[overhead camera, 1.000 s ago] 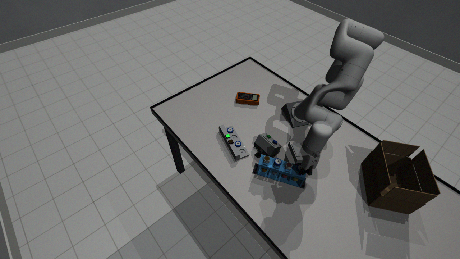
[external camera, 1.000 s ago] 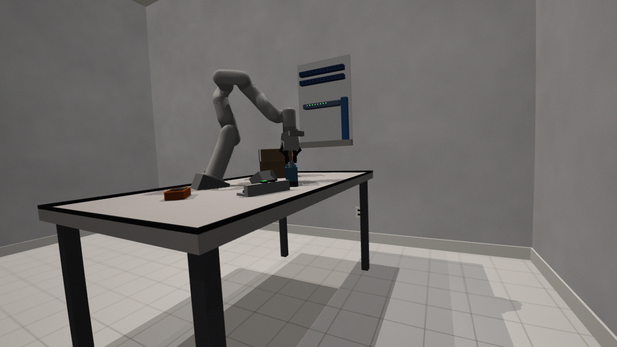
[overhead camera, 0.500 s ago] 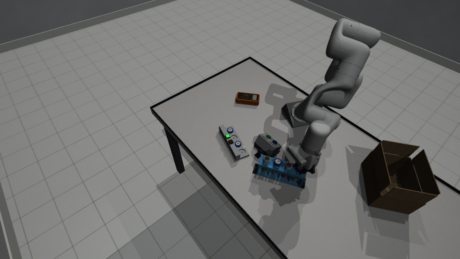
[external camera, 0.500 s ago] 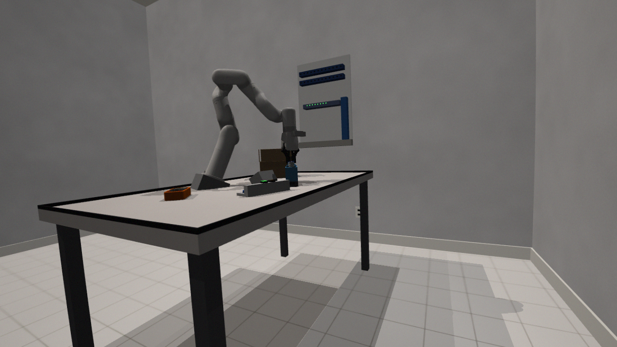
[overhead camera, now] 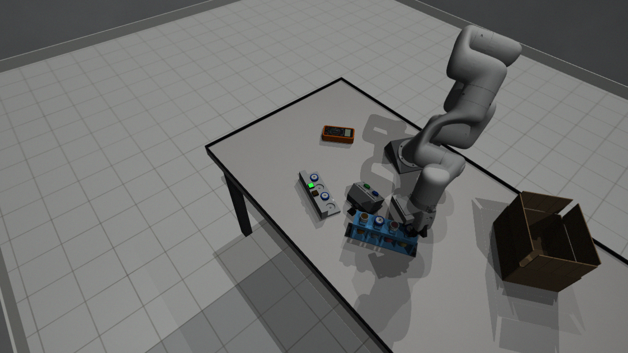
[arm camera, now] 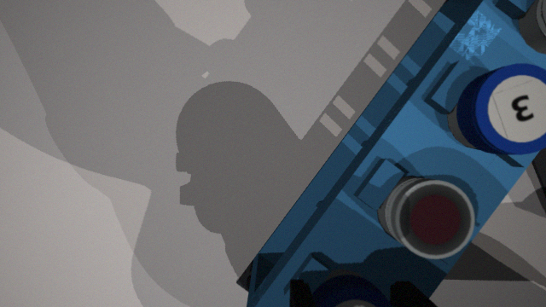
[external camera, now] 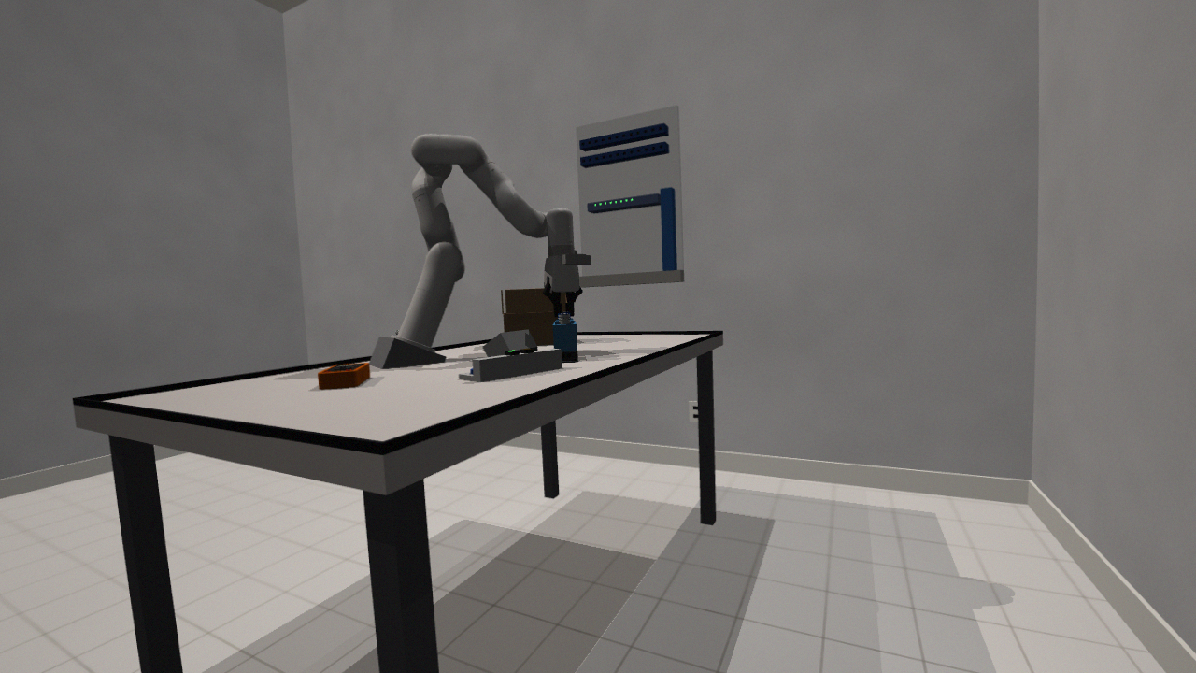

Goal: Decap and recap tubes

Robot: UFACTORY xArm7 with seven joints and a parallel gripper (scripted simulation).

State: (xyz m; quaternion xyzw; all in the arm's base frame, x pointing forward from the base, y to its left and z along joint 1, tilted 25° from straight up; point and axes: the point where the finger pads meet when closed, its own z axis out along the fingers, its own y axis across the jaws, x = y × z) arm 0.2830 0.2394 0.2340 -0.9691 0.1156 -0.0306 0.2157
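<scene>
Right now the cap 1 is 10 mm below my hand. Also, from my hand: cap 3: 80 mm to the right, 70 mm ahead, 10 mm below; blue key: 200 mm to the right, 60 mm below, 20 mm behind; key housing: 220 mm to the right, 80 mm below, 10 mm ahead.
</scene>
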